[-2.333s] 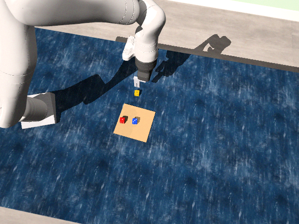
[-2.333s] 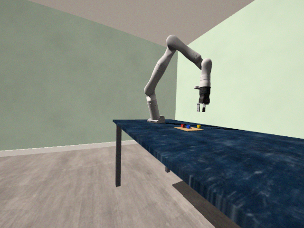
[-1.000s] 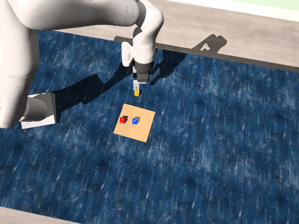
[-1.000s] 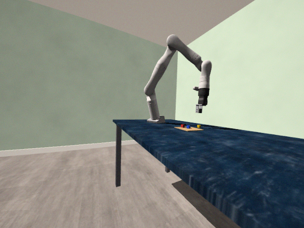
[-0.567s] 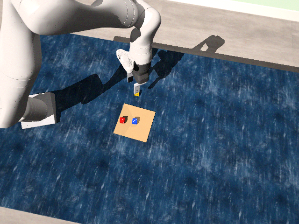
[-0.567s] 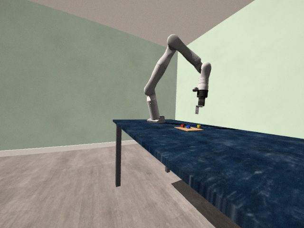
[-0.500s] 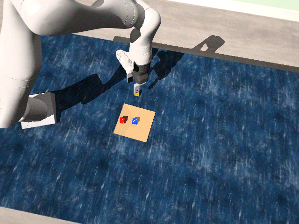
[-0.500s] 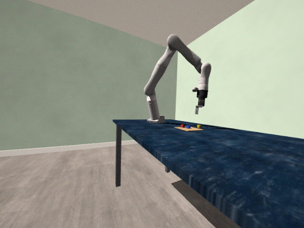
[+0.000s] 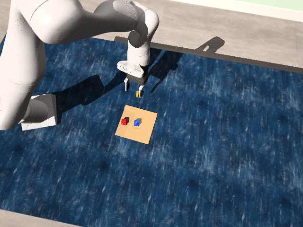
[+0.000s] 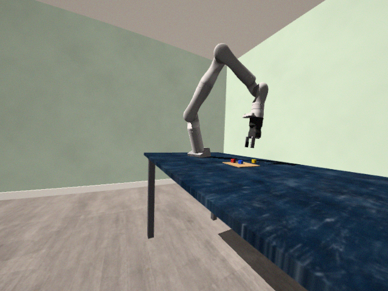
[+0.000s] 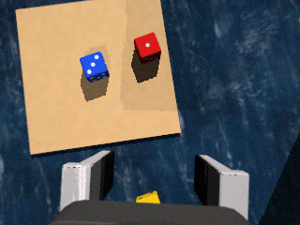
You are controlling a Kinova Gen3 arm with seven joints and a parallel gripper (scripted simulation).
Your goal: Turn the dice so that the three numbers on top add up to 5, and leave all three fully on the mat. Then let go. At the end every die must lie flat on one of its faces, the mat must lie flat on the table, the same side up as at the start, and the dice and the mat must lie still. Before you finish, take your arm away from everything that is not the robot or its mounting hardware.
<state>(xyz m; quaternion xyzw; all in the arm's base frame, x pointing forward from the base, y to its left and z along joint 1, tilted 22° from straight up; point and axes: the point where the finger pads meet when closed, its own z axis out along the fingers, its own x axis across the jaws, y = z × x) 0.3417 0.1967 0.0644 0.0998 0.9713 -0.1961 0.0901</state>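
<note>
The yellow die is 10 mm ahead of my hand, 40 mm to the left of it and 100 mm below it. From my hand the other things lie so: red die (20 mm behind, 100 mm to the right, 100 mm below); blue die (40 mm ahead, 100 mm to the right, 100 mm below); tan mat (40 mm ahead, 100 mm to the right, 110 mm below).
</note>
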